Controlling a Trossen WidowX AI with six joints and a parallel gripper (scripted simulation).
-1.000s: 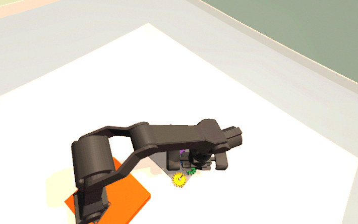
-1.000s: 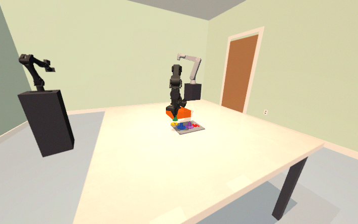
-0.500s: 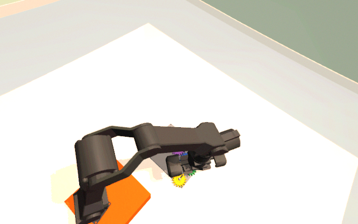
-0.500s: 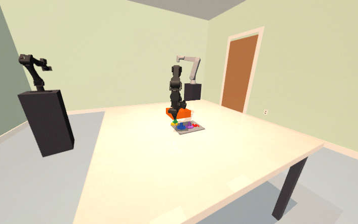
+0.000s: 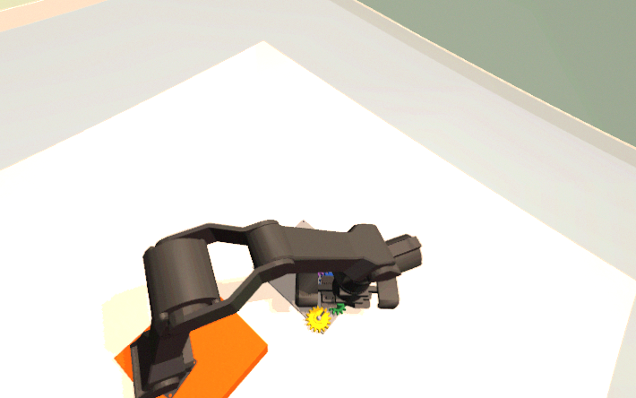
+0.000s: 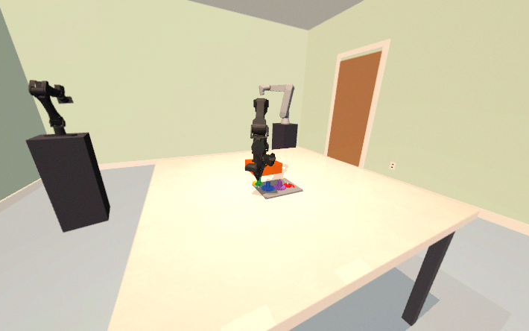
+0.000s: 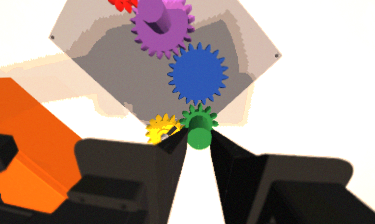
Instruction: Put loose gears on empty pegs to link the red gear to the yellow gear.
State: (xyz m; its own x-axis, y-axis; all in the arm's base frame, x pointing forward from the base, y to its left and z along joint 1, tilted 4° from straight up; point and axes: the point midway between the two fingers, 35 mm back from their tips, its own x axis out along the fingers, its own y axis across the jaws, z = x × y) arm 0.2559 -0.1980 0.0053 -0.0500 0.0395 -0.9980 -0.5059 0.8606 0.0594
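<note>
The yellow gear lies 4 cm below my gripper tip, 4 cm behind it and 2 cm to the left of it. The rest, counted from my gripper tip: small green gear 1 cm below; then blue gear 4 cm ahead, 3 cm to the left, 3 cm below; then grey board 8 cm to the left, 5 cm below, 4 cm ahead.
</note>
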